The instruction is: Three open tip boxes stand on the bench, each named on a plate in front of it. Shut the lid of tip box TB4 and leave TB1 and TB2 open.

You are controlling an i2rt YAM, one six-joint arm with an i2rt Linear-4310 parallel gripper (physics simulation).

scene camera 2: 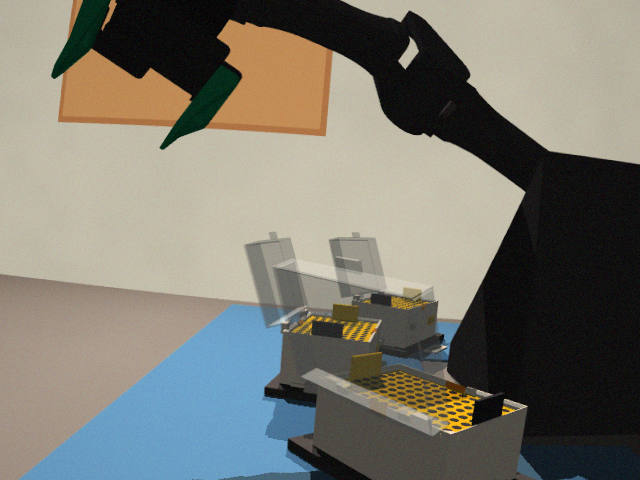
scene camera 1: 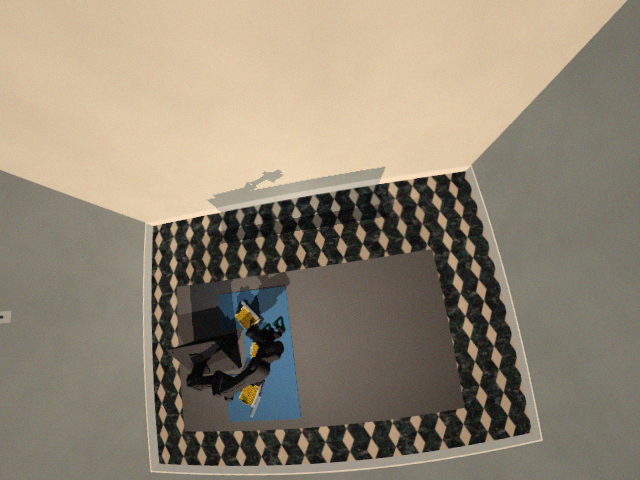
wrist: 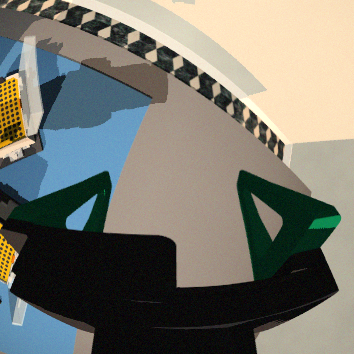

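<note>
Three grey tip boxes with yellow perforated racks stand open: one near box [scene camera 1: 247, 316] [scene camera 2: 382, 444] [wrist: 10, 112], a middle box [scene camera 1: 254, 350] [scene camera 2: 330, 356] [wrist: 6, 252], partly hidden by the arm in scene camera 1, and a far box [scene camera 1: 249, 395] [scene camera 2: 408, 330]. The near box's clear lid [scene camera 1: 251, 313] [scene camera 2: 361, 395] [wrist: 32, 85] is open. Clear raised lids overlap around the other two boxes in scene camera 2. The name plates are unreadable, so I cannot tell which box is TB4. My gripper [scene camera 1: 272, 326] [scene camera 2: 108, 113] [wrist: 173, 177] is open and empty, high above the bench.
The boxes stand on a blue mat [scene camera 1: 281, 392] [scene camera 2: 155, 403] [wrist: 75, 145] on a grey-brown bench [scene camera 1: 372, 330]. A large dark block [scene camera 2: 584, 310] stands at the right in scene camera 2, beside the boxes. The black arm [scene camera 2: 336, 31] reaches over the boxes. An orange board [scene camera 2: 279, 93] is behind it.
</note>
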